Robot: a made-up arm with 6 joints.
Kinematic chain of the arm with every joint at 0, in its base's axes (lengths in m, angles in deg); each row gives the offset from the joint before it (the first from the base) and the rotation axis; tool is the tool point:
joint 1: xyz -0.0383 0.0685 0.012 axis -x
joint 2: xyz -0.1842 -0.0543 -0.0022 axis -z
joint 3: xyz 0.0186 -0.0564 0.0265 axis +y
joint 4: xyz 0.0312 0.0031 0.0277 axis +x
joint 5: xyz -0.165 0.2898 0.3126 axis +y
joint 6: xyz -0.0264 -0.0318 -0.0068 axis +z
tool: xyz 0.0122 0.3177 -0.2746
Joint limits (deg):
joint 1: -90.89..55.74
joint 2: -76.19..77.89
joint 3: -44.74..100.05
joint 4: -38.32..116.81
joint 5: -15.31..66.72
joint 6: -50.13..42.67
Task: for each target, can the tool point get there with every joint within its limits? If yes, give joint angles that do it. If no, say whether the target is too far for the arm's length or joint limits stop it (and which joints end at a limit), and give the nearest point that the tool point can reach.
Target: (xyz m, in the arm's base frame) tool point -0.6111 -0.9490 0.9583
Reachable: no: too far | nearest point -0.4662 -0.5863 0.6210 | short by 0.516 m
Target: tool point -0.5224 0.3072 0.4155
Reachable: yes | joints -28.89 1.55 -10.87 21.72 3.94 21.55
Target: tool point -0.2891 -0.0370 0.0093
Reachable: no: joint limits stop it (at a limit: joint 1, joint 2, joint 4, joint 6) | nearest point -0.5156 -0.1549 -0.0781 | short by 0.270 m
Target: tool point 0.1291 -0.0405 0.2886
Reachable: yes | joints -76.21 52.09 4.89 11.91 11.71 -30.34
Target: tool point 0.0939 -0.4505 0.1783
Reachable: yes | joints -59.10 8.35 46.58 85.80 27.03 -24.37
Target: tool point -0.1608 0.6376 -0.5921
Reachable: no: joint limits stop it (at a limit: joint 1, joint 2, joint 3, joint 5, joint 6) | nearest point -0.1713 0.5843 -0.5263 | short by 0.085 m
